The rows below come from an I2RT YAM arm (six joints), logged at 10 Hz.
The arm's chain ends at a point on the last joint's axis. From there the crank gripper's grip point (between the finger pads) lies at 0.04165 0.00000 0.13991 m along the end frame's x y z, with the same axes.
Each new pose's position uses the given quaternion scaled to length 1; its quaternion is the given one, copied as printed.
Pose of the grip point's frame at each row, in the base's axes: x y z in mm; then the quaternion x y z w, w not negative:
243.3, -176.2, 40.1, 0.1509, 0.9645, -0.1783, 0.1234
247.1, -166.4, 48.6, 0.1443, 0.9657, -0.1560, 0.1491
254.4, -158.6, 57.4, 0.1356, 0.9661, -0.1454, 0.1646
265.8, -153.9, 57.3, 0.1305, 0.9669, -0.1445, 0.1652
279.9, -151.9, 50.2, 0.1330, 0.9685, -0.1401, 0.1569
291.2, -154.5, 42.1, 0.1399, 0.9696, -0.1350, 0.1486
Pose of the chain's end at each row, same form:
256.0, -133.2, 179.0, 0.1509, 0.9645, -0.1783, 0.1234
251.2, -127.9, 189.3, 0.1443, 0.9657, -0.1560, 0.1491
253.3, -122.0, 198.7, 0.1356, 0.9661, -0.1454, 0.1646
264.3, -117.3, 198.6, 0.1305, 0.9669, -0.1445, 0.1652
280.7, -117.0, 191.9, 0.1330, 0.9685, -0.1401, 0.1569
294.3, -121.7, 184.3, 0.1399, 0.9696, -0.1350, 0.1486

